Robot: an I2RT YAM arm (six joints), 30 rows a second.
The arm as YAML. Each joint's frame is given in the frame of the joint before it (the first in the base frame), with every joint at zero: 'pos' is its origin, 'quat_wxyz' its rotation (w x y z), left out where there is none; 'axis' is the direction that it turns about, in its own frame. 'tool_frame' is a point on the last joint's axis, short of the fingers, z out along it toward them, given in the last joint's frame.
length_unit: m
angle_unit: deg
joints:
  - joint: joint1
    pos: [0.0, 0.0, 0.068]
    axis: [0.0, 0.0, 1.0]
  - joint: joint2
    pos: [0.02, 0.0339, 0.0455]
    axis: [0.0, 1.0, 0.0]
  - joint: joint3
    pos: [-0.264, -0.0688, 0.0]
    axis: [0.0, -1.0, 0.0]
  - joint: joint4
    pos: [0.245, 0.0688, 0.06]
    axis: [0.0, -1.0, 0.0]
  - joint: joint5
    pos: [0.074, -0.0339, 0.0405]
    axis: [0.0, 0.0, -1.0]
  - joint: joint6
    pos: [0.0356, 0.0, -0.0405]
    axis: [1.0, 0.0, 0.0]
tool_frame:
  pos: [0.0, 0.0, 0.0]
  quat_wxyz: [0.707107, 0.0, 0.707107, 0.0]
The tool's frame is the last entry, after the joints.
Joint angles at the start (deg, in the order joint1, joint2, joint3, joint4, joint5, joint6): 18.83, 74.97, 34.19, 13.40, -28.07, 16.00
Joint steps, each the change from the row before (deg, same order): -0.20, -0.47, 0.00, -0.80, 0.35, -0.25; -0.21, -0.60, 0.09, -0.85, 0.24, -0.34; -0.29, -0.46, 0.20, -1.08, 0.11, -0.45; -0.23, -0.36, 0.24, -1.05, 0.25, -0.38; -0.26, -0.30, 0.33, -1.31, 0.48, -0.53; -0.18, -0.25, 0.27, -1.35, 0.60, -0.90; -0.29, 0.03, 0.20, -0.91, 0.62, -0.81; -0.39, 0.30, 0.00, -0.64, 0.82, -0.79; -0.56, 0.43, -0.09, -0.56, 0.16, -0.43; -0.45, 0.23, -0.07, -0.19, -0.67, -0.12; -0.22, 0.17, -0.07, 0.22, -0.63, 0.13; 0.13, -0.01, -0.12, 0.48, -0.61, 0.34
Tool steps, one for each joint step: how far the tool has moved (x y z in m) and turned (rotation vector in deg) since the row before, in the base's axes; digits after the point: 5 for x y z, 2 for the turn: -0.00086, -0.00149, 0.00069, -0.41, 0.09, -0.41; -0.00091, -0.00148, 0.00168, -0.36, -0.12, -0.28; -0.00054, -0.00166, 0.00133, -0.45, 0.08, -0.20; -0.00034, -0.00138, 0.00116, -0.48, 0.13, -0.29; -0.00012, -0.00158, 0.00096, -0.75, 0.22, -0.45; -0.00036, -0.00134, 0.00034, -1.08, 0.11, -0.30; 0.00046, -0.00162, -0.00054, -1.02, 0.09, -0.45; 0.00082, -0.00211, -0.00240, -1.17, 0.28, -0.72; 0.00083, -0.00254, -0.00323, -0.65, 0.75, -0.48; 0.00041, -0.00164, -0.00157, 0.14, 0.50, 0.17; 0.00038, -0.00058, -0.00068, 0.41, 0.19, 0.24; -0.00030, 0.00089, 0.00021, 0.63, -0.05, 0.47
